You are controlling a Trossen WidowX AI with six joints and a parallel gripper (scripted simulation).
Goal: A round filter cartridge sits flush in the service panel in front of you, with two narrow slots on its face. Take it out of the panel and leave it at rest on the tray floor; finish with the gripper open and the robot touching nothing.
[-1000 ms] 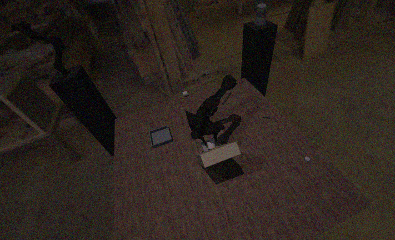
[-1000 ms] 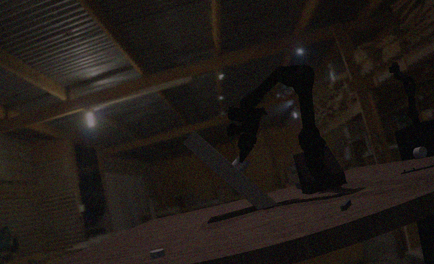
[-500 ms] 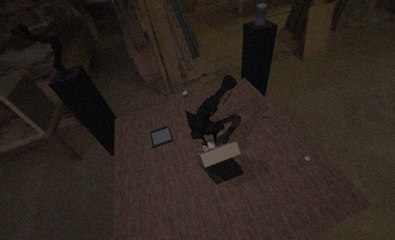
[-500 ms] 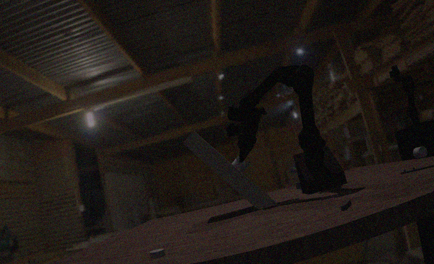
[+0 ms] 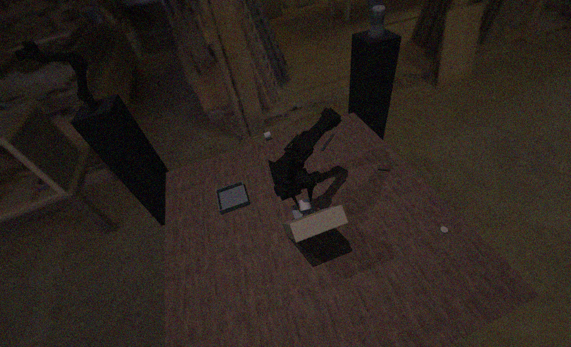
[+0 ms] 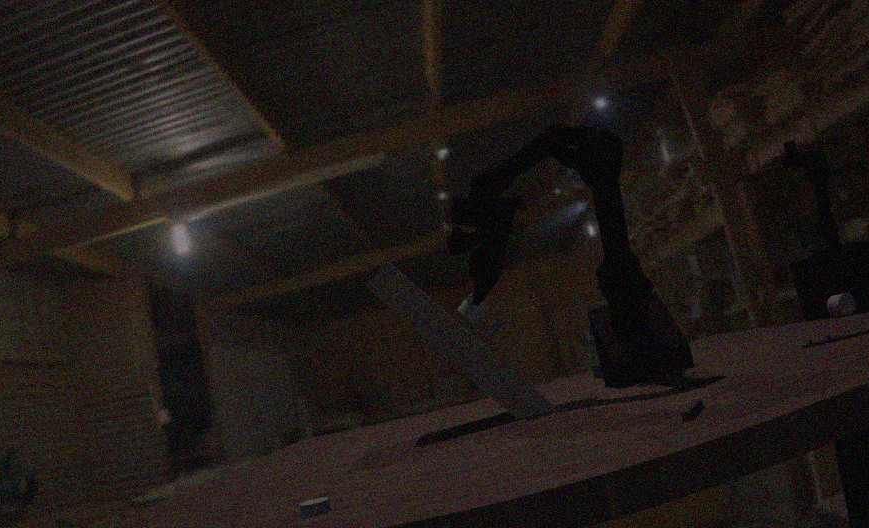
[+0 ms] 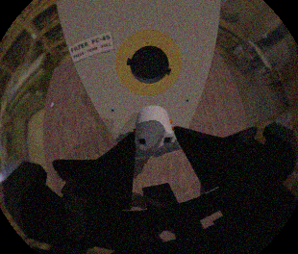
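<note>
My gripper tip is 330 mm past the grey tray, 300 mm to the left of it and 210 mm above it. Also, from my gripper tip: service panel (40 mm ahead, 60 mm below); round filter cartridge (right at my gripper tip).
</note>
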